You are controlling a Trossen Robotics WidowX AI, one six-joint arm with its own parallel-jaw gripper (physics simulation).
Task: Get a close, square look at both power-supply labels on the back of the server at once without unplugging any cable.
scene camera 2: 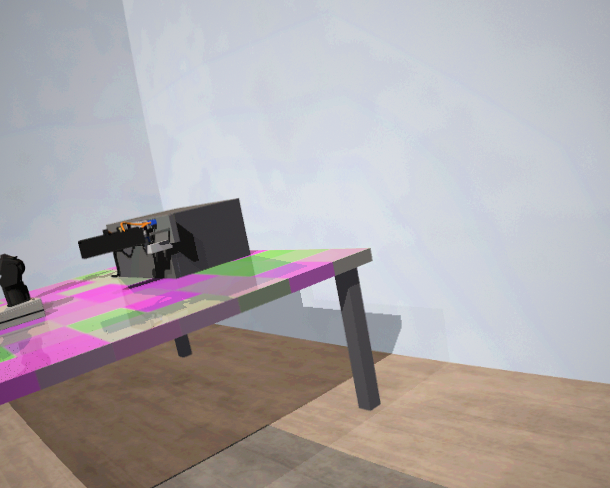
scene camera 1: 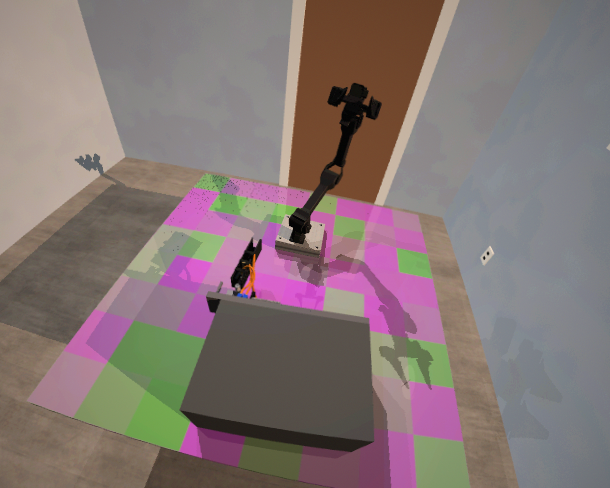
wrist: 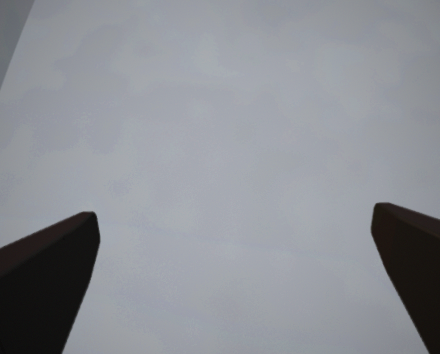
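Pixels of known places: gripper, fingertip midpoint: [scene camera 1: 359,92] [wrist: 236,222]; arm's base, origin of the base link: [scene camera 2: 18,303] [scene camera 1: 297,238].
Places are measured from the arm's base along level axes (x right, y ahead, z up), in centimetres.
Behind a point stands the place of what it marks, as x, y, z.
Note:
The server [scene camera 1: 284,371] {-8.2, 64.2, 15.8} [scene camera 2: 213,234] {13.5, 64.6, 5.8} is a large dark grey box on the table. Its back, with the cables, faces the arm's base. A long black part [scene camera 2: 109,242] {15.0, 27.7, 11.8} sticks out from the back, and orange cables [scene camera 1: 252,269] {9.1, 35.8, 16.5} [scene camera 2: 134,224] {8.0, 39.7, 15.0} run beside it to a blue piece [scene camera 2: 152,222] {10.6, 44.9, 14.4}. The power-supply labels cannot be made out in any view. My gripper [scene camera 1: 355,101] {-12.6, -9.1, 61.8} [wrist: 236,222] {-12.6, -9.1, 61.8} is open and empty, raised high above the table and well away from the server. In the wrist view a pale wall shows between the fingers.
The table [scene camera 1: 162,340] {34.4, 57.4, -4.8} [scene camera 2: 305,269] {61.3, 62.0, -4.8} has a pink and green checkered top. The arm's whitish base [scene camera 1: 305,244] {-4.3, 2.9, -0.1} [scene camera 2: 22,310] {9.1, -1.0, -1.2} stands on it, close to the protruding black part. A brown door [scene camera 1: 366,40] is behind the arm, and a wall with an outlet [scene camera 1: 487,255] stands at the right.

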